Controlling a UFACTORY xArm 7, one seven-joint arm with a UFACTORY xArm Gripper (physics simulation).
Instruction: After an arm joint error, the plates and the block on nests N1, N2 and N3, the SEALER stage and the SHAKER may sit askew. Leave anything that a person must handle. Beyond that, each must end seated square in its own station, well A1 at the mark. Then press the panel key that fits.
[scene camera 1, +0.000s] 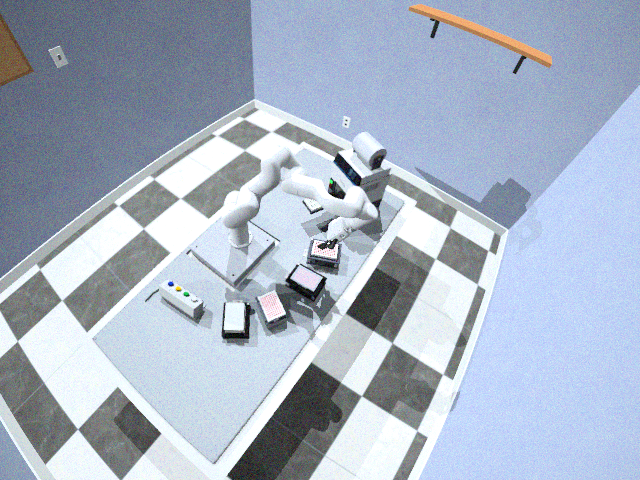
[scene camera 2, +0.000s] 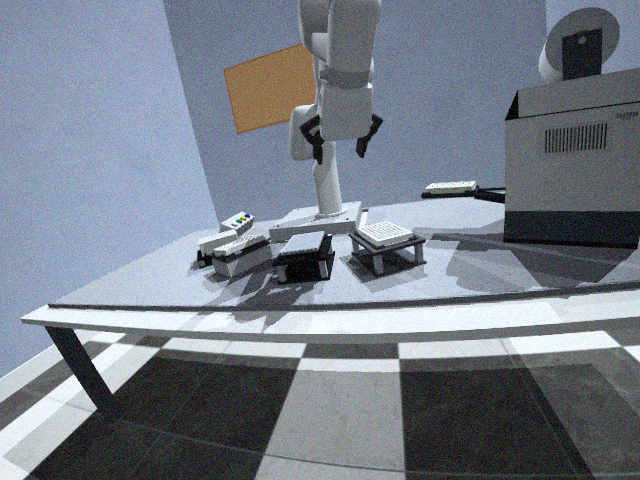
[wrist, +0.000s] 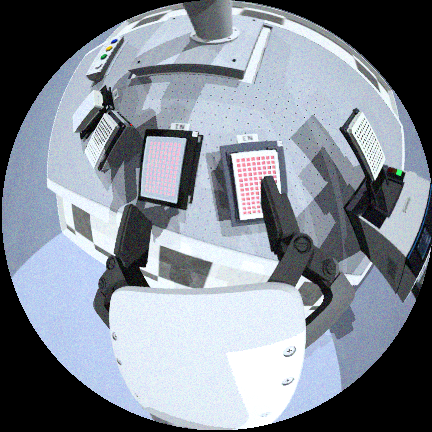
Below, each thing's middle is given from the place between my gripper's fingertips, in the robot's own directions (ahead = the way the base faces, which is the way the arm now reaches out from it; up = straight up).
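There's the white plate (wrist: 88, 109), and my gripper is a good way past it, far to the left of it and a good bit above it.
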